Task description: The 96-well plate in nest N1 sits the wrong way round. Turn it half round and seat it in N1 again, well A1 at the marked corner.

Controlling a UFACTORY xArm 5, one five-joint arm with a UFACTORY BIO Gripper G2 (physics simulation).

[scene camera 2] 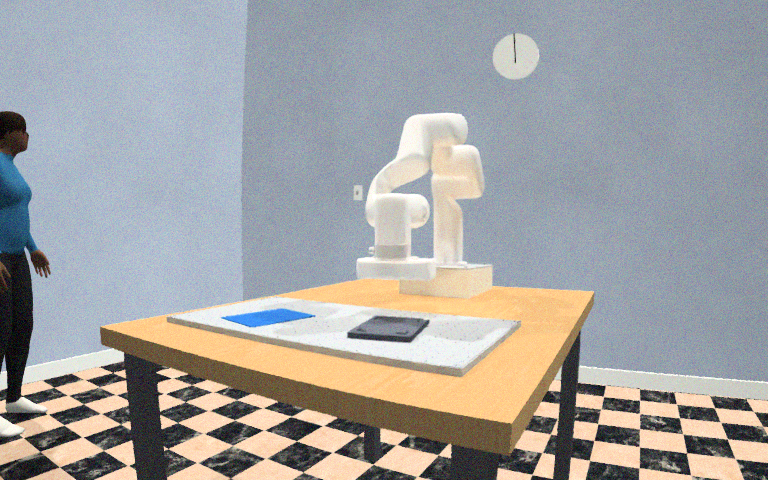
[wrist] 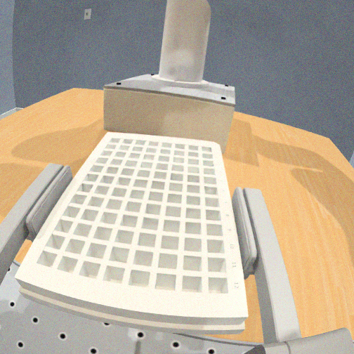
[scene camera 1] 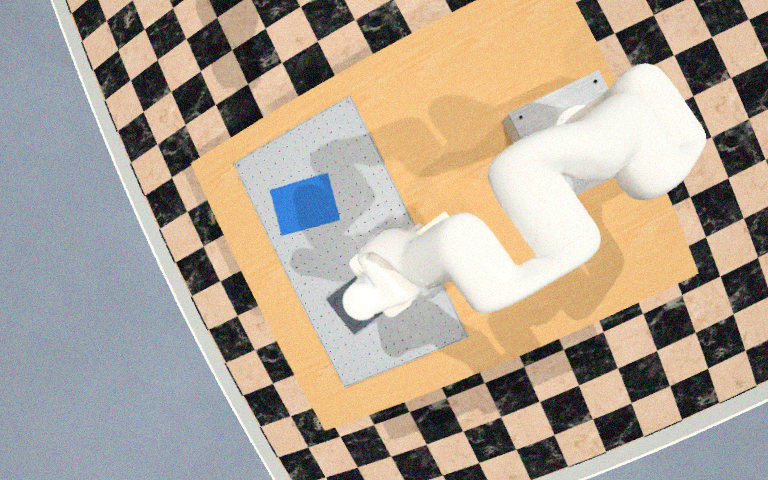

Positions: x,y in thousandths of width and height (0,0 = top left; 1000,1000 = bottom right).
Scene:
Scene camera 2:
my gripper: 540,566
dark nest N1: 499,686
flat blue rectangle: 334,666
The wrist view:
my gripper: 422,532
off-white 96-well plate: 408,668

